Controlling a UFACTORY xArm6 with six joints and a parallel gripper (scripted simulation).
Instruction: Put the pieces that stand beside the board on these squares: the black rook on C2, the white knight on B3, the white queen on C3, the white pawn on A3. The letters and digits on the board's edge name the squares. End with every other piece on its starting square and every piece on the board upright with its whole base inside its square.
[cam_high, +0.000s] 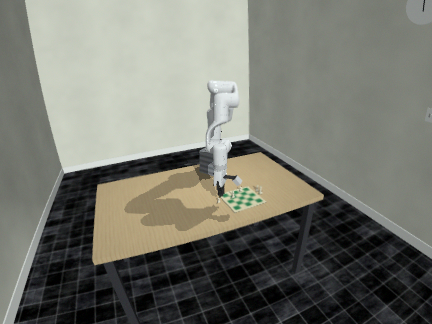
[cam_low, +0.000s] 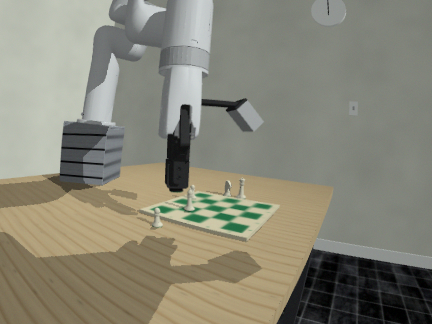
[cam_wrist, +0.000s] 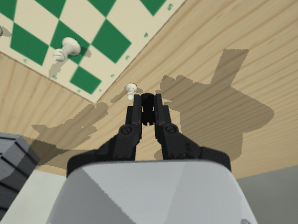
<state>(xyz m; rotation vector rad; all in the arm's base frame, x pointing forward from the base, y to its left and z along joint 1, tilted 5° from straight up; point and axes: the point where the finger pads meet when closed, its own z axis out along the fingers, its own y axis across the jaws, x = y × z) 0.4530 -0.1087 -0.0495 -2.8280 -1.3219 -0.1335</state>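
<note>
My gripper is now 50 mm past the white knight, 90 mm to the right of it and 70 mm above it. Also, from my hand: chessboard (10 mm behind, 140 mm to the left, 90 mm below); then black rook (10 mm below).
</note>
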